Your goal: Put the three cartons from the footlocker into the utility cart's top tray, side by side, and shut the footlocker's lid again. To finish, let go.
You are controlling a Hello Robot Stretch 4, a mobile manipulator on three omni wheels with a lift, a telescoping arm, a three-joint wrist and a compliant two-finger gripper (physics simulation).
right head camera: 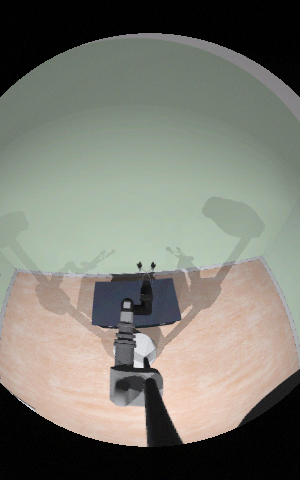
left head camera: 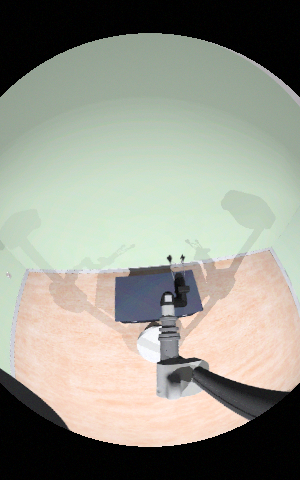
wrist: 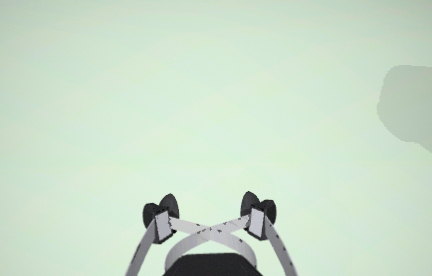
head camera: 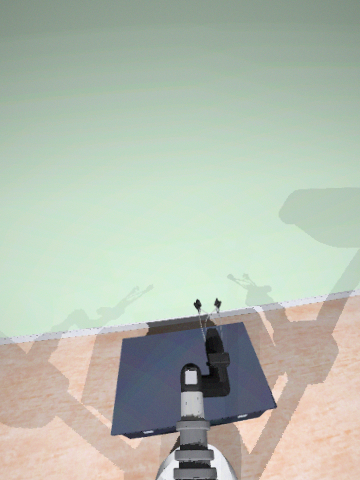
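Where they show: gripper, fingertip midpoint: (right head camera: 145,261) (left head camera: 175,254) (wrist: 209,208) (head camera: 206,299); robot's base at its link origin: (right head camera: 135,349) (left head camera: 157,343).
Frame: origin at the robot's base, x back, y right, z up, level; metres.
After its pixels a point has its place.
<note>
The dark blue footlocker (head camera: 150,375) {z 0.324, x -0.455, y -0.232 m} (left head camera: 135,295) {z 0.324, x -0.471, y -0.216 m} (right head camera: 107,300) {z 0.324, x -0.469, y -0.270 m} stands on the floor by the wall with its lid shut; two light latches show on its front edge in the head camera view. My gripper (head camera: 208,304) {z 0.846, x -0.581, y 0.083 m} (left head camera: 176,258) {z 0.846, x -0.581, y 0.083 m} (right head camera: 146,265) {z 0.846, x -0.581, y 0.083 m} (wrist: 209,208) {z 0.846, x -0.581, y 0.083 m} is open and empty, its fingers spread, reaching over the lid toward the wall. In the wrist view there is bare wall beyond the fingertips. The arm and wrist cover part of the lid. The cartons and the utility cart do not show in these views.
The pale green wall (head camera: 175,200) {z 1.140, x -0.976, y -0.040 m} (left head camera: 150,175) {z 1.217, x -0.972, y -0.079 m} (right head camera: 150,175) {z 1.267, x -0.991, y 0.092 m} rises behind the footlocker, with a light baseboard (head camera: 65,334) {z 0.026, x -0.848, y -1.073 m} along its foot. My round white base (left head camera: 150,344) {z 0.187, x 0.002, y -0.071 m} (right head camera: 144,347) {z 0.187, x -0.041, y 0.092 m} stands close in front of the footlocker. Arm shadows fall on the floor and wall.
</note>
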